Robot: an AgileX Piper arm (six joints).
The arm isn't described. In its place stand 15 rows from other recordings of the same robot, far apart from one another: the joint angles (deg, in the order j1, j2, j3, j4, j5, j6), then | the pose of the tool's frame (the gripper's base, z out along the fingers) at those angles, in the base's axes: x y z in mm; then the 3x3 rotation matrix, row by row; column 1 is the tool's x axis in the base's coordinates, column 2 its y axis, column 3 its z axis.
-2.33, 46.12, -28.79, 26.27, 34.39, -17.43 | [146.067 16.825 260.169], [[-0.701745 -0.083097 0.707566], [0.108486 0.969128 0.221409], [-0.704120 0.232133 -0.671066]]
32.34, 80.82, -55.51, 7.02, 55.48, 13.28 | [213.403 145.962 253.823], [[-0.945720 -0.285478 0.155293], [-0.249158 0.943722 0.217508], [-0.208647 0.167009 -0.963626]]
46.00, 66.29, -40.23, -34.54, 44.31, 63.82 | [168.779 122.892 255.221], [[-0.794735 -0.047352 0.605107], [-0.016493 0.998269 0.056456], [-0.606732 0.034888 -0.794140]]
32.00, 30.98, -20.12, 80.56, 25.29, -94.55 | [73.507 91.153 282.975], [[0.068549 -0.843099 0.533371], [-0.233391 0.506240 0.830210], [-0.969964 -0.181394 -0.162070]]
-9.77, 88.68, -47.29, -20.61, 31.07, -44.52 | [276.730 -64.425 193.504], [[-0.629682 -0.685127 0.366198], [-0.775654 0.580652 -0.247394], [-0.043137 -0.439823 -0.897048]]
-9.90, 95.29, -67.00, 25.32, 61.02, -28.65 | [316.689 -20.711 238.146], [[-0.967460 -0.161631 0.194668], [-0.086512 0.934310 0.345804], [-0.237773 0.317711 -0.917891]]
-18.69, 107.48, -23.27, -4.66, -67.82, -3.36 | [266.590 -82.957 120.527], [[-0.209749 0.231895 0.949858], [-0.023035 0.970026 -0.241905], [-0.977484 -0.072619 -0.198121]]
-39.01, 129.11, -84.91, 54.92, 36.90, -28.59 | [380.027 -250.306 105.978], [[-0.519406 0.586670 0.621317], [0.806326 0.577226 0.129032], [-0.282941 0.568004 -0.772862]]
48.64, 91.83, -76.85, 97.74, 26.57, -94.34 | [220.488 311.484 373.493], [[-0.142663 -0.956015 0.256287], [-0.060312 0.266851 0.961849], [-0.987932 0.121763 -0.095729]]
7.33, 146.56, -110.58, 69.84, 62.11, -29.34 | [491.683 139.372 90.482], [[-0.989043 -0.056542 0.136367], [0.088455 0.512573 0.854075], [-0.118189 0.856780 -0.501956]]
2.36, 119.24, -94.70, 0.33, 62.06, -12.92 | [428.204 18.111 197.368], [[-0.954748 -0.259289 0.145692], [-0.260492 0.965412 0.011097], [-0.143531 -0.027357 -0.989268]]
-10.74, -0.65, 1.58, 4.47, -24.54, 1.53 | [44.289 -11.399 241.575], [[0.488065 0.167384 0.856607], [0.006655 0.980696 -0.195424], [-0.872782 0.101081 0.477530]]
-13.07, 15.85, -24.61, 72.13, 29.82, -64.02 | [65.458 29.018 323.545], [[0.038508 -0.265831 0.963250], [0.079214 0.961744 0.262249], [-0.996114 0.066204 0.058092]]
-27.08, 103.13, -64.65, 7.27, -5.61, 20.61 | [358.686 -184.655 226.640], [[-0.151448 0.605820 0.781054], [0.601994 0.683257 -0.413235], [-0.784007 0.407606 -0.468178]]
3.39, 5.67, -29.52, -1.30, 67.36, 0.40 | [3.125 -1.724 272.915], [[-0.621463 -0.043853 0.782215], [-0.038570 0.998934 0.025359], [-0.782493 -0.014410 -0.622492]]
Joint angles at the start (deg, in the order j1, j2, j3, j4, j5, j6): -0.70 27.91 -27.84 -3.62 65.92 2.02
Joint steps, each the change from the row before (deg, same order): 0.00 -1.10 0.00 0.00 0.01 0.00; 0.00 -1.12 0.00 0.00 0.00 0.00; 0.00 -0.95 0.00 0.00 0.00 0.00; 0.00 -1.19 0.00 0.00 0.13 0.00; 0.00 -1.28 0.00 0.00 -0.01 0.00; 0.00 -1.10 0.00 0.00 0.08 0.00; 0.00 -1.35 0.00 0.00 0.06 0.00; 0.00 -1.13 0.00 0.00 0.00 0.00; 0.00 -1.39 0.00 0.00 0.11 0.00; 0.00 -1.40 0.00 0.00 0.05 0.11; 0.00 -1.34 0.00 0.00 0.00 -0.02; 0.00 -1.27 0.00 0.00 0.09 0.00; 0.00 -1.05 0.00 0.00 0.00 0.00; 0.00 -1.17 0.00 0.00 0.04 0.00; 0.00 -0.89 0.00 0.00 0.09 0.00; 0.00 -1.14 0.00 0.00 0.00 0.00
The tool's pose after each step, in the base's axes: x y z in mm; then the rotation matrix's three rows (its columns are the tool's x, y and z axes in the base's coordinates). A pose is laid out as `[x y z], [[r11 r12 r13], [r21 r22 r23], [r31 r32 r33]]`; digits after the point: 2 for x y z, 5 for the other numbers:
[57.97 -5.95 254.46], [[-0.86432 0.04932 0.50052], [0.02000 0.99776 -0.06377], [-0.50255 -0.04510 -0.86337]]
[55.39 -5.92 255.57], [[-0.85433 0.05019 0.51730], [0.01988 0.99775 -0.06397], [-0.51935 -0.04437 -0.85341]]
[53.19 -5.90 256.47], [[-0.84560 0.05092 0.53138], [0.01977 0.99774 -0.06415], [-0.53345 -0.04373 -0.84470]]
[50.23 -5.87 257.43], [[-0.83558 0.05187 0.54691], [0.01978 0.99773 -0.06439], [-0.54901 -0.04299 -0.83471]]
[47.23 -5.83 258.53], [[-0.82301 0.05281 0.56556], [0.01962 0.99772 -0.06462], [-0.56768 -0.04208 -0.82217]]
[44.52 -5.80 259.34], [[-0.81278 0.05364 0.58010], [0.01958 0.99770 -0.06483], [-0.58225 -0.04134 -0.81196]]
[41.22 -5.76 260.30], [[-0.79946 0.05463 0.59823], [0.01947 0.99769 -0.06508], [-0.60040 -0.04038 -0.79868]]
[38.50 -5.73 261.09], [[-0.78746 0.05541 0.61386], [0.01933 0.99768 -0.06527], [-0.61606 -0.03953 -0.78671]]
[35.00 -5.69 261.87], [[-0.77350 0.05640 0.63128], [0.01927 0.99766 -0.06553], [-0.63350 -0.03853 -0.77278]]
[31.54 -5.65 262.63], [[-0.75825 0.05881 0.64931], [0.02105 0.99761 -0.06577], [-0.65162 -0.03621 -0.75768]]
[28.27 -5.61 263.33], [[-0.74283 0.05938 0.66685], [0.02051 0.99761 -0.06599], [-0.66917 -0.03534 -0.74227]]
[25.05 -5.57 263.83], [[-0.72888 0.06019 0.68199], [0.02043 0.99760 -0.06621], [-0.68433 -0.03433 -0.72836]]
[22.46 -5.54 264.27], [[-0.71622 0.06081 0.69522], [0.02028 0.99759 -0.06637], [-0.69758 -0.03344 -0.71573]]
[19.53 -5.51 264.65], [[-0.70233 0.06150 0.70919], [0.02015 0.99758 -0.06656], [-0.71157 -0.03246 -0.70186]]
[17.23 -5.48 264.84], [[-0.69232 0.06204 0.71892], [0.02012 0.99757 -0.06672], [-0.72131 -0.03173 -0.69188]]
[14.40 -5.45 265.15], [[-0.67783 0.06267 0.73254], [0.01994 0.99756 -0.06689], [-0.73495 -0.03073 -0.67743]]

